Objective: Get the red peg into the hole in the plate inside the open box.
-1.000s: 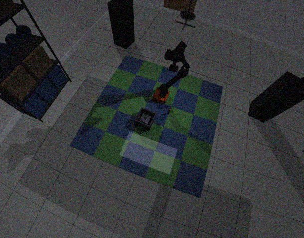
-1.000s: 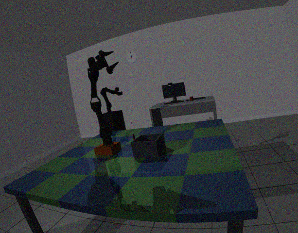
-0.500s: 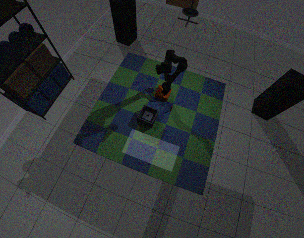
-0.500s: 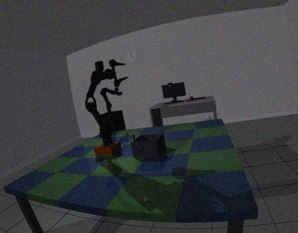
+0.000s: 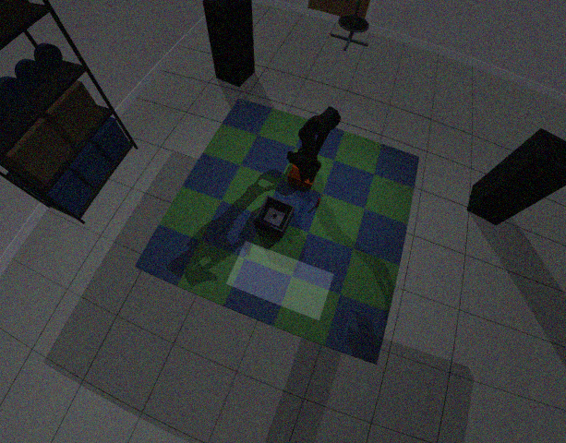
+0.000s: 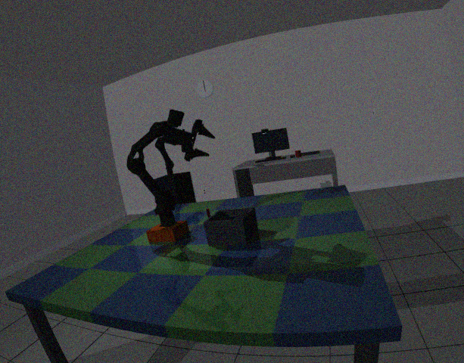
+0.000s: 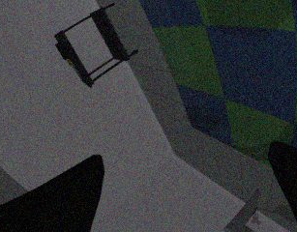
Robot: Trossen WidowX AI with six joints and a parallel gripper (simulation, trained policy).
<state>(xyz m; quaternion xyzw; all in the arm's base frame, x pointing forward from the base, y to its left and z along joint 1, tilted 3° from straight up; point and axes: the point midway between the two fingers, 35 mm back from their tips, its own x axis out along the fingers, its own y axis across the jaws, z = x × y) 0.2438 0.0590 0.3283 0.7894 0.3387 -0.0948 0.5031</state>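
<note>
The red peg lies 330 mm below my gripper tip, 120 mm behind it and 60 mm to the left of it. Round my gripper tip: dark box 340 mm below, 110 mm to the right, 80 mm ahead.
</note>
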